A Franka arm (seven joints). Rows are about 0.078 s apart.
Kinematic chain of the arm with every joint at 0, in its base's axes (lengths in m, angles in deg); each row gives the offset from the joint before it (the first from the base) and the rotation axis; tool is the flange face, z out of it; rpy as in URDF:
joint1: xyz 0 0 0.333 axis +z
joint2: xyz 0 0 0 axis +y
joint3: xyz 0 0 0.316 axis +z
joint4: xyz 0.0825 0 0 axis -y
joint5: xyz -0.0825 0 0.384 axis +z
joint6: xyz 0 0 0 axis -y
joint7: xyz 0.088 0 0 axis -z
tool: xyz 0 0 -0.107 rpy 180 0 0
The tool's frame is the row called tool.
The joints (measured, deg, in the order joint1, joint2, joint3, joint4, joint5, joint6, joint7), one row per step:
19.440 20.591 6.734 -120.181 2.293 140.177 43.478
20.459 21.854 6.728 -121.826 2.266 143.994 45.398
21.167 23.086 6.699 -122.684 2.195 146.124 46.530
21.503 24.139 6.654 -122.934 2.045 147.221 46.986
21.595 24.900 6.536 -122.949 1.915 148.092 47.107
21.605 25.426 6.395 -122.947 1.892 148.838 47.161
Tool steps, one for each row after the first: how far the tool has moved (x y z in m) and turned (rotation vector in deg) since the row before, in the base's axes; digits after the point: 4 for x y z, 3 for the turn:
-0.0093 0.0069 -0.0180 0.345 -0.700 -1.066
-0.0068 0.0044 -0.0147 0.006 0.039 -0.495
-0.0031 0.0019 -0.0104 -0.123 0.195 -0.097
-0.0001 -0.0003 -0.0063 -0.015 -0.108 -0.084
0.0007 -0.0011 -0.0041 0.064 -0.208 -0.201

